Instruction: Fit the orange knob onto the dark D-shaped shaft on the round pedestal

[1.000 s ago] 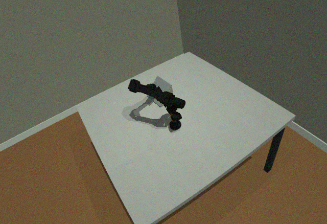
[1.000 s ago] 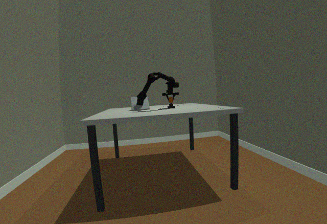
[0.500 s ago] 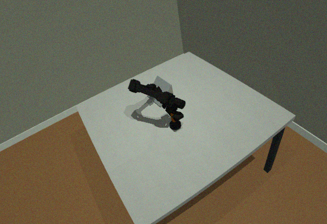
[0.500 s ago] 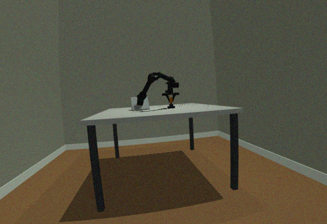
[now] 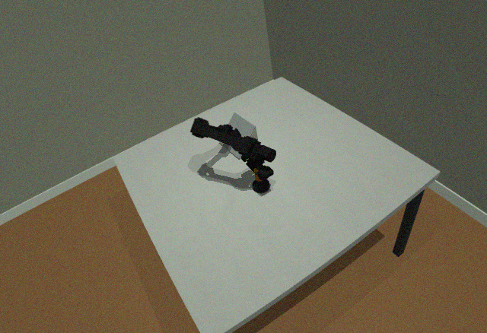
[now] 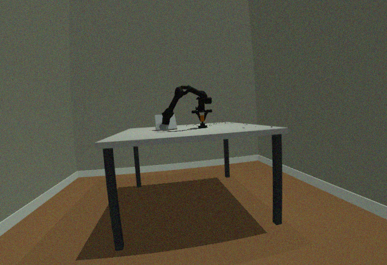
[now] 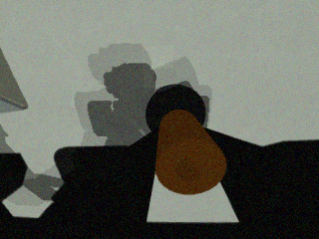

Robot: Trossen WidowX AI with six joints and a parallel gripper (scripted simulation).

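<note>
Right now the orange knob is 20 mm above my gripper tip. The rest, counted from my gripper tip: dark round pedestal: 40 mm below.
</note>
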